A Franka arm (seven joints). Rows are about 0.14 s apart.
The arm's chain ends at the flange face. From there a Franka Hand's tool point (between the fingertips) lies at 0.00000 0.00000 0.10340 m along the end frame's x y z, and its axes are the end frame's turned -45 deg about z.
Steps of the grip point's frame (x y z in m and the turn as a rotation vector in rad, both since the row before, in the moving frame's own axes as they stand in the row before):
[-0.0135, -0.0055, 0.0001, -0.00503, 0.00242, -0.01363]
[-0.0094, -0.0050, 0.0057, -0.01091, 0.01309, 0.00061]
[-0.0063, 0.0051, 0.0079, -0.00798, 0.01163, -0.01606]
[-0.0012, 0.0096, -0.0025, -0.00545, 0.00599, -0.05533]
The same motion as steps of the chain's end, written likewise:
[-0.0140, 0.0055, 0.0001, -0.00185, 0.00527, -0.01363]
[-0.0119, 0.0033, 0.0057, 0.00154, 0.01697, 0.00061]
[-0.0023, 0.0083, 0.0079, 0.00258, 0.01387, -0.01606]
[0.0051, 0.0077, -0.0025, 0.00038, 0.00809, -0.05533]

